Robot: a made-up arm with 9 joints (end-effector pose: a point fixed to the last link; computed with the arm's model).
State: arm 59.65 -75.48 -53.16 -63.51 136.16 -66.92 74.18 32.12 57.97
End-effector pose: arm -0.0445 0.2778 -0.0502 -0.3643 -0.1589 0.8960 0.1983
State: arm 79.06 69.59 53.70 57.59 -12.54 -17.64 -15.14 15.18 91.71
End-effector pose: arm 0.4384 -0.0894 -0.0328 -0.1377 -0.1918 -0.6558 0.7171
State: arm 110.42 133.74 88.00 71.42 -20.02 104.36 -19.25 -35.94 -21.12
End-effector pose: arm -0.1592 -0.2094 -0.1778 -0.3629 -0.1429 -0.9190 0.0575
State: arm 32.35 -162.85 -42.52 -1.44 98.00 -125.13 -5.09 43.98 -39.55
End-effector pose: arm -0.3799 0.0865 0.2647 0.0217 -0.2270 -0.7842 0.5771
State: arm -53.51 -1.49 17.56 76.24 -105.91 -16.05 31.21 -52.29 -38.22
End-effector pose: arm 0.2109 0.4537 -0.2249 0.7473 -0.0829 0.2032 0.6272
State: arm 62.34 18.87 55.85 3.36 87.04 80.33 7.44 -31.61 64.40
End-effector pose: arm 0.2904 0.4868 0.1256 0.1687 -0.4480 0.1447 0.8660
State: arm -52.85 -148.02 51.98 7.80 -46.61 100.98 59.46 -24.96 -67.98
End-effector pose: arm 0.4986 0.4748 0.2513 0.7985 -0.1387 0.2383 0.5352
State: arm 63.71 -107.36 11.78 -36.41 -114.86 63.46 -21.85 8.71 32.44
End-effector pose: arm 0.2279 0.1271 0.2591 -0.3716 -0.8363 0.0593 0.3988
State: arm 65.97 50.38 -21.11 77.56 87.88 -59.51 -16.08 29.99 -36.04
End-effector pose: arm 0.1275 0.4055 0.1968 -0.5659 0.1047 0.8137 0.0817
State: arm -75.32 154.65 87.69 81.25 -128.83 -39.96 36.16 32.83 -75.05
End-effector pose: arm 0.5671 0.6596 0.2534 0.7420 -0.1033 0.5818 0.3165
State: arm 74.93 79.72 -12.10 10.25 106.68 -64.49 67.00 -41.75 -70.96
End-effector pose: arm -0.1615 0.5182 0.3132 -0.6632 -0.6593 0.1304 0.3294
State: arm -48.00 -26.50 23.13 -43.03 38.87 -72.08 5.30 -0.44 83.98
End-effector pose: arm -0.3798 0.2421 0.3643 0.7760 -0.6266 0.0719 0.0029
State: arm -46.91 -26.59 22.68 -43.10 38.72 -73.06 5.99 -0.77 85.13
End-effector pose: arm -0.3810 0.2463 0.3630 -0.7615 0.6443 -0.0709 0.0028
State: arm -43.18 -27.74 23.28 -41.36 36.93 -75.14 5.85 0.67 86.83
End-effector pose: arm -0.3648 0.2719 0.3728 0.7372 -0.6741 0.0456 0.0098
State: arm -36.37 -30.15 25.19 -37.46 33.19 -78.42 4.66 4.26 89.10
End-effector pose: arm -0.3221 0.3163 0.3967 0.7015 -0.7115 -0.0112 0.0403
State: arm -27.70 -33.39 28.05 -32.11 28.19 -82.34 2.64 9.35 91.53
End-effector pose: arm -0.2539 0.3588 0.4302 0.6620 -0.7403 -0.0914 0.0734
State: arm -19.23 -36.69 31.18 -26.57 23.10 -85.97 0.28 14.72 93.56
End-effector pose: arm -0.1771 0.3819 0.4637 0.6317 -0.7494 -0.1742 0.0949
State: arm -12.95 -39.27 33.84 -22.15 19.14 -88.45 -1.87 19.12 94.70
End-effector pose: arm -0.1149 0.3867 0.4883 0.6191 -0.7417 -0.2365 0.1028
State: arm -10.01 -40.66 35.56 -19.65 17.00 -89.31 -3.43 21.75 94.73
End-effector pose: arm -0.0807 0.3852 0.5002 0.6237 -0.7267 -0.2681 0.1044
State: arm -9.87 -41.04 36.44 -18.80 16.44 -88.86 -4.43 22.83 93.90
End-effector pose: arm -0.0704 0.3850 0.5019 0.6390 -0.7103 -0.2758 0.1057
